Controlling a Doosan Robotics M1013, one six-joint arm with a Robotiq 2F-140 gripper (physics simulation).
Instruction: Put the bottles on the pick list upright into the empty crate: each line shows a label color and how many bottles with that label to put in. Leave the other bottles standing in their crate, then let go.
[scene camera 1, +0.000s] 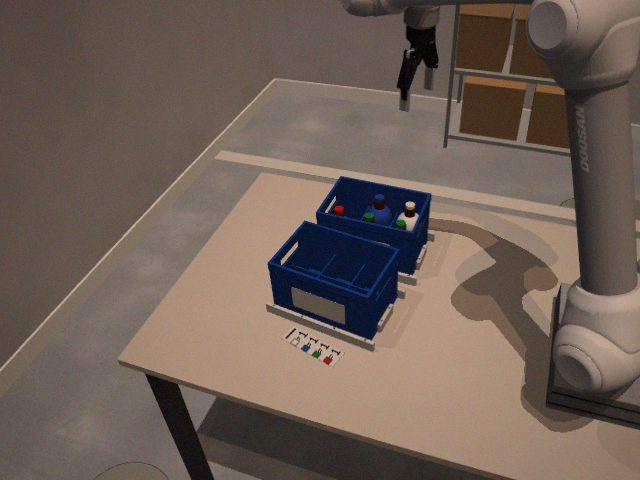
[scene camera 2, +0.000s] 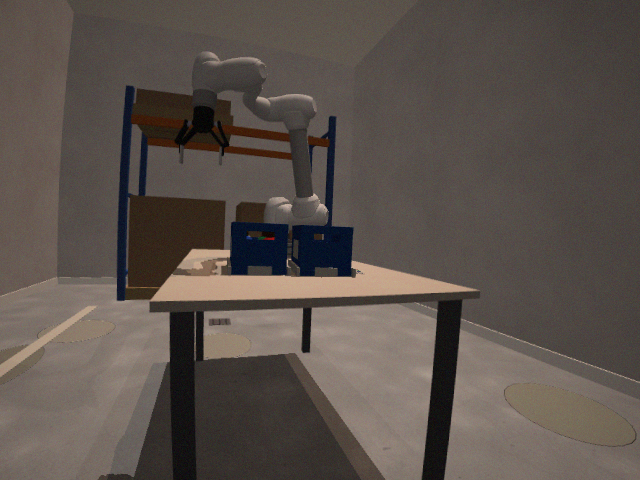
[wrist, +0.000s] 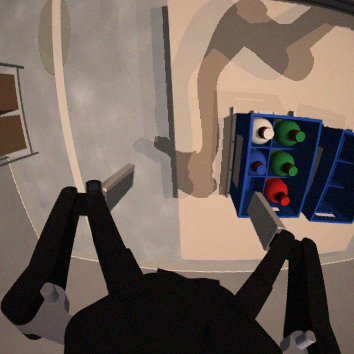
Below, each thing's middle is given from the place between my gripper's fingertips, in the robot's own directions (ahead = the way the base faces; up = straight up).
My gripper is now 50 mm short of the pick list (scene camera 1: 315, 347), 610 mm to the right of it and 390 mm above it.
